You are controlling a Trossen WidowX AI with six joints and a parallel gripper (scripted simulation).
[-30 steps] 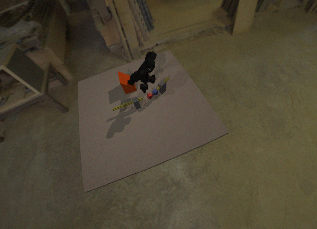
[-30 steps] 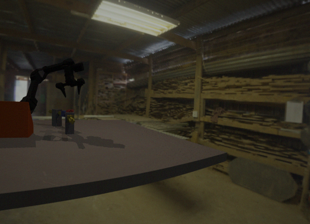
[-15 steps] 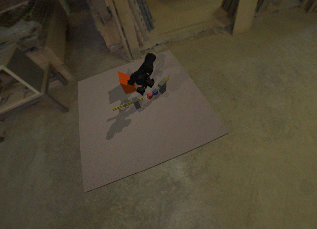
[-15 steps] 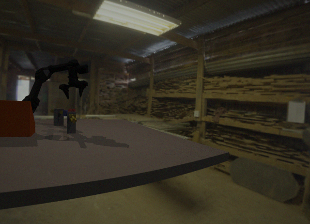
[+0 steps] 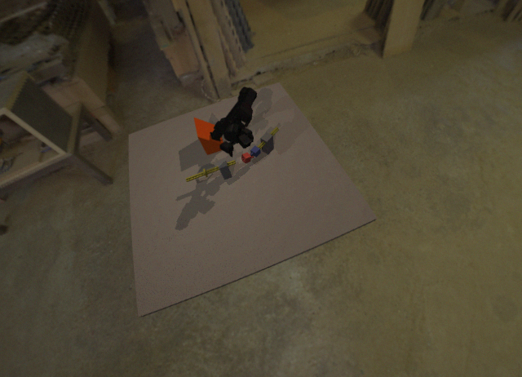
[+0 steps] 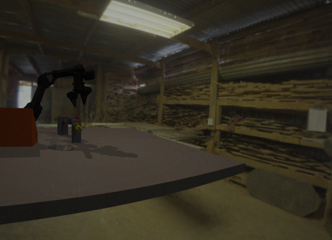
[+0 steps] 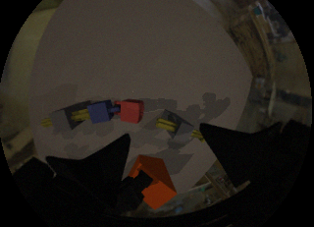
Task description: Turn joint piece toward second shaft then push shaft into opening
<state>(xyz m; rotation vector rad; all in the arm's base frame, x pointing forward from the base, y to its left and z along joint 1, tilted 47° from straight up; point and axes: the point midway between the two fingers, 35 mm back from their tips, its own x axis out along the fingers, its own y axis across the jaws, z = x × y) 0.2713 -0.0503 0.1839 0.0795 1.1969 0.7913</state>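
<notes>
My gripper tip is 10 mm past the red square joint piece, 40 mm to the right of it and 90 mm above it.
</notes>
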